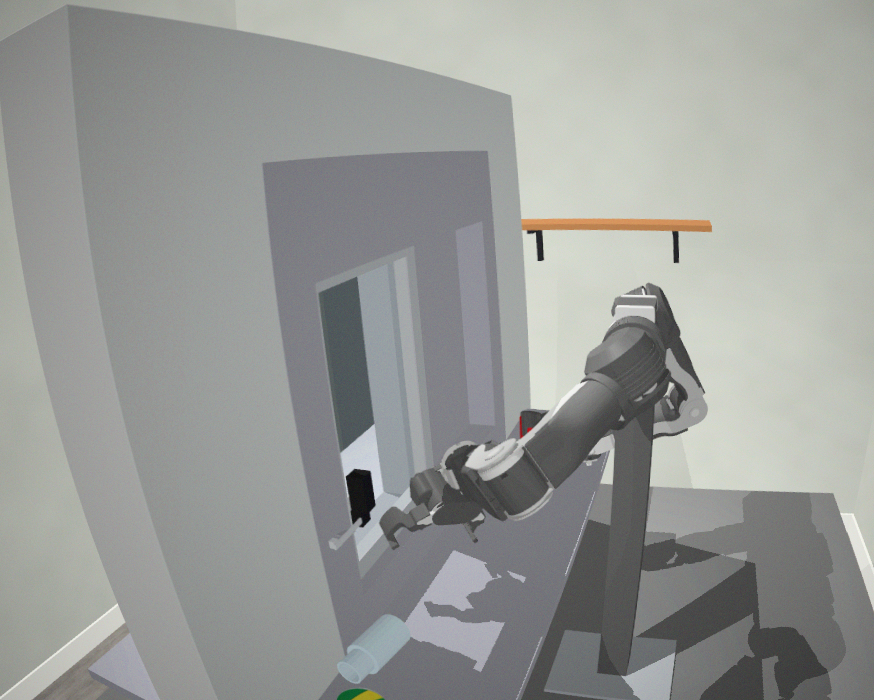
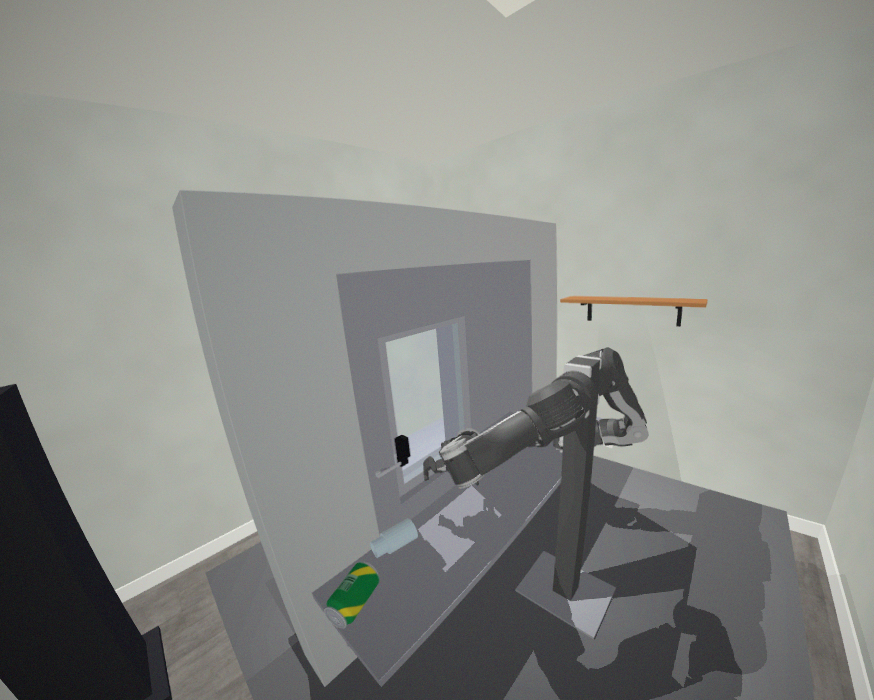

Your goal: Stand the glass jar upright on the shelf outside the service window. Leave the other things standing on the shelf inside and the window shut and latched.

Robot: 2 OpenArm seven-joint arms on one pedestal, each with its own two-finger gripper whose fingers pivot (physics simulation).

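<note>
The pale blue glass jar (image 1: 375, 647) (image 2: 395, 538) lies on its side on the inside shelf (image 1: 466, 641) (image 2: 446, 568), narrow end toward the lower left. A green can with yellow stripes (image 1: 361, 694) (image 2: 353, 592) lies near it. The service window's grey frame (image 1: 421, 364) (image 2: 466, 379) surrounds an opening with a bluish pane at its right. A grey lever (image 1: 344, 535) (image 2: 387, 471) sticks out at the lower left, beside a black block (image 1: 360, 495) (image 2: 401, 449). My left gripper (image 1: 434, 533) is open and empty, right of the lever, apart from it. My right gripper is open, mostly hidden behind the left arm.
The wall (image 1: 189, 291) (image 2: 269, 291) stands around the window. The pedestal (image 1: 628, 554) (image 2: 574, 510) is right of the inside shelf. A small red and dark part (image 1: 529, 424) shows behind the left arm. An orange wall shelf (image 1: 616, 225) (image 2: 633, 301) hangs at the back.
</note>
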